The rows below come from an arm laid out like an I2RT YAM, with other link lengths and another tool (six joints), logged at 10 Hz.
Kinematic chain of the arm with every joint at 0, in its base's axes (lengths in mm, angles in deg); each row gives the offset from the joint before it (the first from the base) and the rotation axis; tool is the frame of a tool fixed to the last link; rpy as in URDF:
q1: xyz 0 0 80.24 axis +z
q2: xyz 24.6 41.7 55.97 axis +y
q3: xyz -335.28 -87.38 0 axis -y
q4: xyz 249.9 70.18 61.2 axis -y
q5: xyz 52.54 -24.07 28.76 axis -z
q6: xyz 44.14 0 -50.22 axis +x
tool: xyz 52 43 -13 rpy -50.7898 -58.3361 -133.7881
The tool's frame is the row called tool.
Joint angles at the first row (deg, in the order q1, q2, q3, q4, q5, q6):
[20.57, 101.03, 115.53, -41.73, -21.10, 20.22]
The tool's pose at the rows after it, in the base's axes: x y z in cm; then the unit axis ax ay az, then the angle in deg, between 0 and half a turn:
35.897, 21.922, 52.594, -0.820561, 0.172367, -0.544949, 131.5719
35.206, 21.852, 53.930, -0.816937, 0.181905, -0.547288, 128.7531
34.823, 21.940, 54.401, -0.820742, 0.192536, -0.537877, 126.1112
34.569, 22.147, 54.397, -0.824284, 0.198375, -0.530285, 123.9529
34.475, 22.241, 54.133, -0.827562, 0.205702, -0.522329, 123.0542
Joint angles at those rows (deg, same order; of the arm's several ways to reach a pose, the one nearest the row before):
[20.57, 100.15, 115.83, -40.15, -22.98, 22.34]
[20.57, 99.31, 116.45, -39.23, -24.59, 24.65]
[20.57, 98.80, 115.74, -37.86, -26.67, 27.11]
[20.74, 98.22, 114.00, -35.68, -28.31, 28.95]
[20.83, 97.79, 112.41, -34.36, -29.02, 30.26]

